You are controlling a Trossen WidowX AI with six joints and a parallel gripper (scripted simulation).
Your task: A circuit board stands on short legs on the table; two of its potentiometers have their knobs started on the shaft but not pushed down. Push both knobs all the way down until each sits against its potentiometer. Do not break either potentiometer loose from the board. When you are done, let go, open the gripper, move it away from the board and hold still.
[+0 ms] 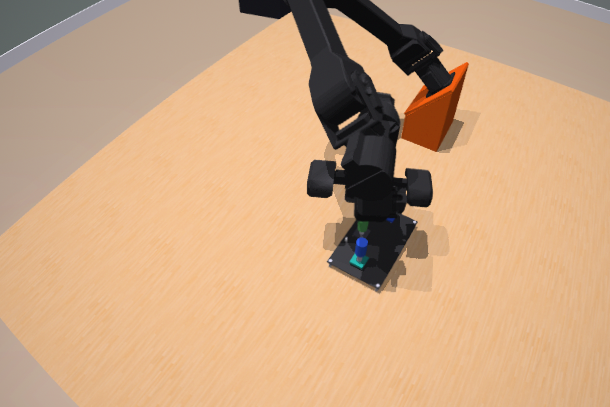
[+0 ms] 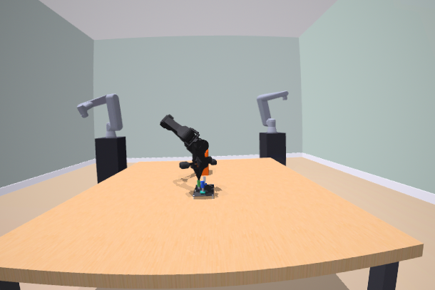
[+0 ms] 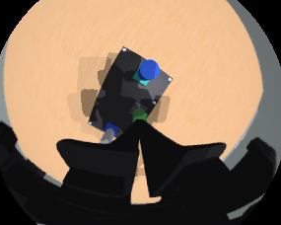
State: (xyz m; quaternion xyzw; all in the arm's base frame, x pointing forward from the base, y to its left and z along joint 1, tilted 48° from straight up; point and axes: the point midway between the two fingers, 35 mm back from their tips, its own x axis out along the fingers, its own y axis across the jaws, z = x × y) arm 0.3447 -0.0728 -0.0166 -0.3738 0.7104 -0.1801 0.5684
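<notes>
The green knob is 10 mm below my gripper tip. The rest, counted from my gripper tip: blue potentiometer 60 mm behind, 30 mm to the left, 20 mm below.
</notes>
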